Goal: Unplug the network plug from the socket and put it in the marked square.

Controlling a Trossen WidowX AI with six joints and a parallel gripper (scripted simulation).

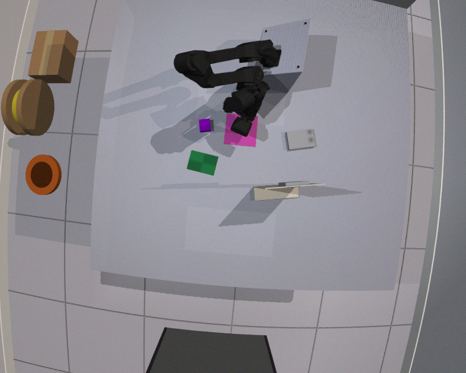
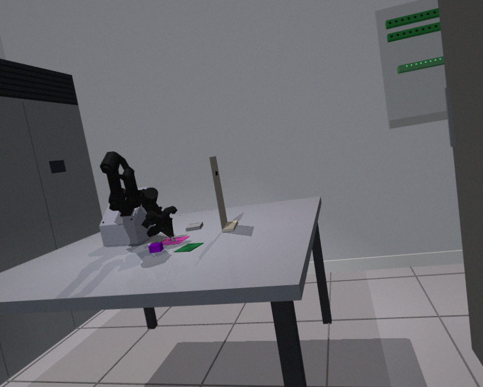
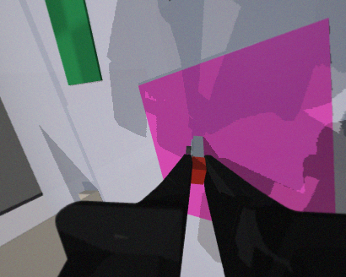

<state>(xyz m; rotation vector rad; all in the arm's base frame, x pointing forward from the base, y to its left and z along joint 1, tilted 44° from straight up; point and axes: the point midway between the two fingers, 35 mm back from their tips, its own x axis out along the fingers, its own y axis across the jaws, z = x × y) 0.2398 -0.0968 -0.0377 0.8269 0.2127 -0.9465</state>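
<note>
The network plug is right at my gripper tip. From my gripper tip the other things lie so: magenta square 2 cm below, 1 cm behind; green patch 15 cm ahead, 11 cm to the right, 2 cm below; grey block 23 cm to the left, 3 cm behind, 1 cm below.
</note>
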